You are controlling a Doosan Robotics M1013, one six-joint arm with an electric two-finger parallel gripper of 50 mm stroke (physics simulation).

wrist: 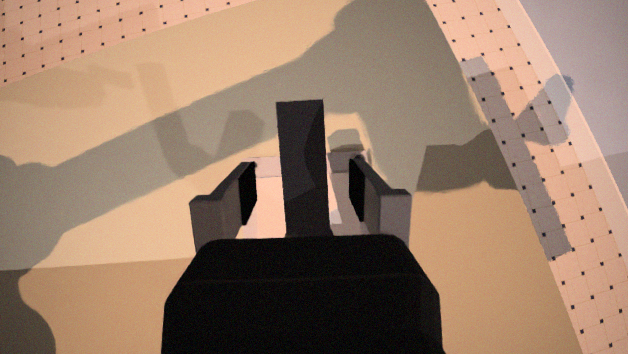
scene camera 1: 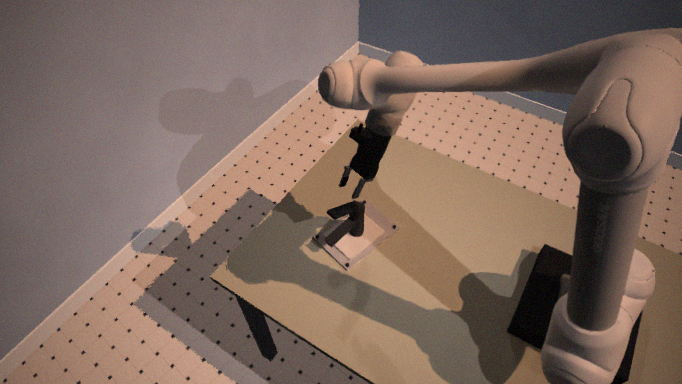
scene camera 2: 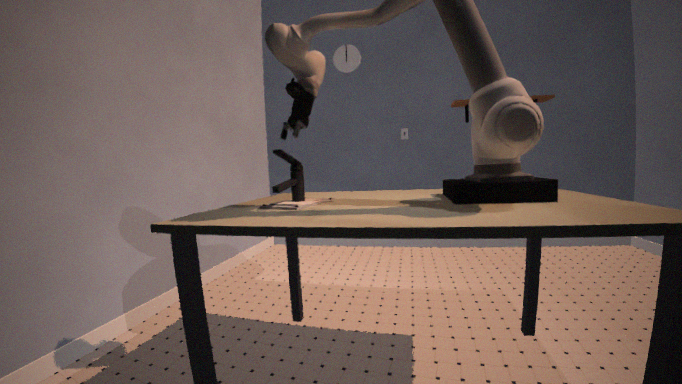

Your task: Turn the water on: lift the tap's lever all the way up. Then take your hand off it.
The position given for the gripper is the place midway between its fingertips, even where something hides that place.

In view: the gripper (scene camera 1: 348, 191), a dark tap lever (wrist: 301, 130) and a pale square plate (wrist: 338, 162).
The gripper also shows in the wrist view (wrist: 302, 179) and in scene camera 2 (scene camera 2: 288, 137).
